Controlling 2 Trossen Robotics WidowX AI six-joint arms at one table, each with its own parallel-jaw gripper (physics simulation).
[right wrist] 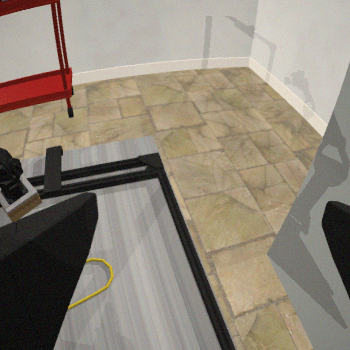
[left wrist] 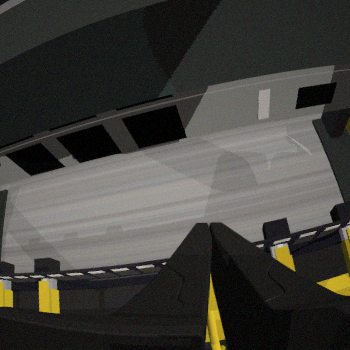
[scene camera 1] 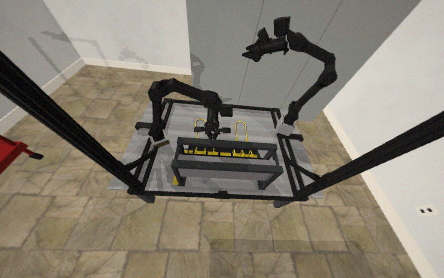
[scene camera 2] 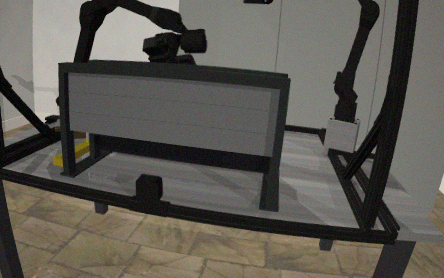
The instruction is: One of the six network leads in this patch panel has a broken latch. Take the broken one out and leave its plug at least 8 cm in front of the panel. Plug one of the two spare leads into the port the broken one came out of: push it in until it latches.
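Where they show: left gripper, fingertip midpoint: [left wrist: 207,233]; right gripper, fingertip midpoint: [right wrist: 216,210] [scene camera 1: 243,51] [scene camera 2: 238,0]; left arm's base, origin of the base link: [right wrist: 13,191] [scene camera 1: 158,136]; right arm's base, origin of the base link: [scene camera 1: 288,121] [scene camera 2: 344,119].
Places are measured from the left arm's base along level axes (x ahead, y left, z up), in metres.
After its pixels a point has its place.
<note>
The patch panel [scene camera 1: 226,144] @(x 0.260, y -0.369, z 0.218 m) [scene camera 2: 193,74] @(x 0.255, y -0.515, z 0.210 m) stands across the middle of the table. A row of yellow plugs [scene camera 1: 221,152] @(x 0.303, y -0.295, z -0.002 m) sits in its ports on the far side. My left gripper [scene camera 1: 212,135] [left wrist: 207,233] @(x 0.224, y -0.303, z 0.140 m) is shut and empty, its tips pointing down just behind the panel's top bar. A yellow plug [left wrist: 212,312] @(x 0.248, y -0.287, z 0.045 m) shows right below the closed tips, with other plugs [left wrist: 48,295] @(x 0.339, y -0.370, z 0.050 m) [left wrist: 285,255] @(x 0.188, y -0.281, z 0.051 m) to either side. Two spare yellow leads [scene camera 1: 200,122] @(x 0.329, y 0.053, z -0.040 m) [scene camera 1: 241,123] @(x 0.610, y -0.111, z -0.038 m) loop on the table behind the panel; one also shows in the right wrist view [right wrist: 101,281]. My right gripper [scene camera 1: 245,54] @(x 0.572, y -0.011, z 0.441 m) [right wrist: 216,210] @(x 0.572, y -0.011, z 0.441 m) is open and empty, high above the table's far right.
A black frame [scene camera 1: 221,194] @(x 0.165, y -0.516, z 0.009 m) [right wrist: 180,215] @(x 0.354, y 0.259, z -0.024 m) rims the table. A small black block [scene camera 2: 149,187] @(x 0.174, y -0.527, z -0.004 m) sits on its front rail. A red cart [right wrist: 35,87] stands on the tiled floor beyond the table. The panel hides the plugs in scene camera 2.
</note>
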